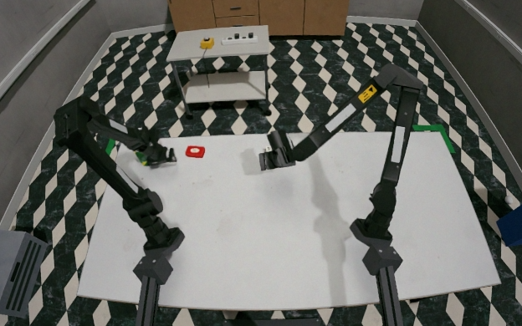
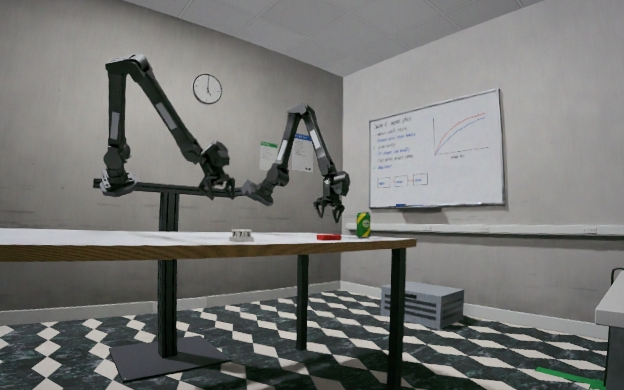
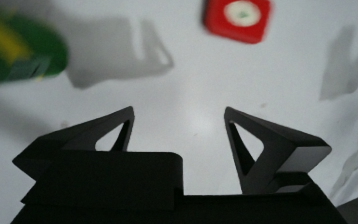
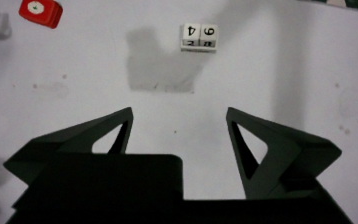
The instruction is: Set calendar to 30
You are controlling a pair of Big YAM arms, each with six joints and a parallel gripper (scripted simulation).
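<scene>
My right hand is 15 cm short of the flat white tray and 15 cm above it. The rest, counted from my right hand: flat red object (20 cm ahead, 38 cm to the left, 14 cm below).
</scene>
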